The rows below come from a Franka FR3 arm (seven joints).
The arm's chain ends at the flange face. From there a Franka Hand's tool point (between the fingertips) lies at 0.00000 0.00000 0.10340 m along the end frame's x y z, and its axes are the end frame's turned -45 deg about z.
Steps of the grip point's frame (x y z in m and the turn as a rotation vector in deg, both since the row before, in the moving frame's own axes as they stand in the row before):
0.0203, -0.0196, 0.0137, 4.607, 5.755, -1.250
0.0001, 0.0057, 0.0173, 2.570, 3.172, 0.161
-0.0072, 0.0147, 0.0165, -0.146, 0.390, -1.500
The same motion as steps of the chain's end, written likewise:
-0.0008, -0.0150, 0.0146, 7.327, 0.812, -1.250
0.0033, 0.0113, 0.0176, 4.060, 0.426, 0.161
0.0046, 0.0158, 0.0165, 0.173, 0.379, -1.500

